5 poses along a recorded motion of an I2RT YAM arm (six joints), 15 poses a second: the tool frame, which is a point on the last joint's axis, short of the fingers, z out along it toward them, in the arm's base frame.
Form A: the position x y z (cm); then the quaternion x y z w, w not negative.
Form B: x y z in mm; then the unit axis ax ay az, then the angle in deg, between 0 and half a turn. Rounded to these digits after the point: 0 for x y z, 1 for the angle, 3 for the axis.
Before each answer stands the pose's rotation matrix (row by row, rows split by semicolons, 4 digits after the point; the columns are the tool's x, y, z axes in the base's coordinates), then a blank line. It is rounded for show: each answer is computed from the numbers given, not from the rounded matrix.
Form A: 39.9, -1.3, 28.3, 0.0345, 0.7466, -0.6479, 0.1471
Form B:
-0.9543 0.2421 0.1749; -0.1391 0.1581 -0.9776; -0.2644 -0.9573 -0.1172

399, -13, 283, 0.035, 0.755, -0.655, 163.1
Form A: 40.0, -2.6, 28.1, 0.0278, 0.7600, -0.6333, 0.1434
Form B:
-0.9573 0.2239 0.1828; -0.1394 0.1963 -0.9706; -0.2532 -0.9546 -0.1567

400, -26, 281, 0.028, 0.768, -0.640, 163.5
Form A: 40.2, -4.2, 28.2, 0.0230, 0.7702, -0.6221, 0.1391
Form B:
-0.9602 0.2085 0.1856; -0.1376 0.2250 -0.9646; -0.2429 -0.9518 -0.1874

402, -42, 282, 0.023, 0.778, -0.628, 164.0
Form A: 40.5, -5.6, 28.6, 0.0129, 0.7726, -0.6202, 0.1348
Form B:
-0.9633 0.1872 0.1923; -0.1473 0.2303 -0.9619; -0.2243 -0.9550 -0.1943

405, -56, 286, 0.013, 0.780, -0.626, 164.5
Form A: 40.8, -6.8, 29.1, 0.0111, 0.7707, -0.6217, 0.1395
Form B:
-0.9608 0.1905 0.2012; -0.1563 0.2268 -0.9613; -0.2288 -0.9551 -0.1881

408, -68, 291, 0.011, 0.778, -0.628, 164.0
